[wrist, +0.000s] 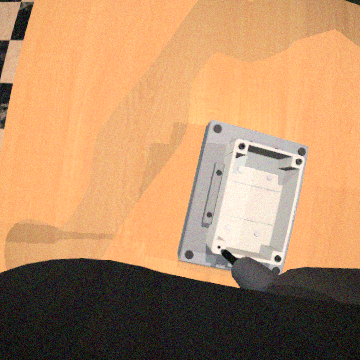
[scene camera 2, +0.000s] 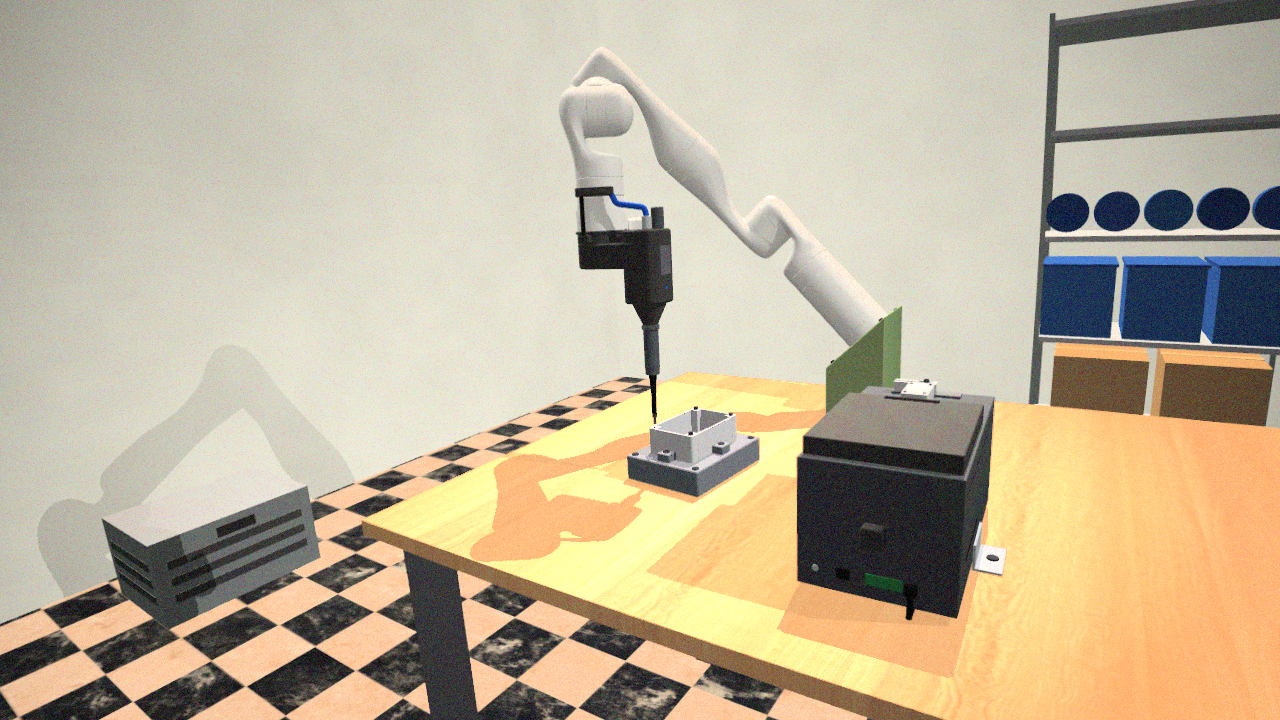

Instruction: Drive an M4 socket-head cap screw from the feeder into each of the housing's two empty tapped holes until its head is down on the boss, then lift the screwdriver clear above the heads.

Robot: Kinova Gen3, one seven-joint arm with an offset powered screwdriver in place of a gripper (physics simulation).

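Observation:
The screwdriver [scene camera 2: 654, 419] [wrist: 224, 252] points down over one corner of the light housing [scene camera 2: 680, 445] [wrist: 216, 220], with its tip at or just above the rim. In the wrist view a small dark hole [wrist: 219, 247] shows in that corner's boss, beside the tip. Whether a screw sits on the bit is too small to tell. Dark, wider screw heads [wrist: 242, 146] [scene camera 2: 730, 414] show at the housing's other three corners. The housing sits on a grey fixture plate [scene camera 2: 663, 477] [wrist: 196, 210]. The black screw feeder [scene camera 2: 881, 510] stands nearer the scene camera.
A green panel [scene camera 2: 863, 365] stands behind the feeder, near the arm's base. A small metal bracket [scene camera 2: 990, 560] is at the feeder's side. Small side clamps [scene camera 2: 721, 447] [wrist: 213, 195] flank the housing. A grey slotted box [scene camera 2: 241, 546] stands off the table, with a storage rack [scene camera 2: 1045, 214] at the back right.

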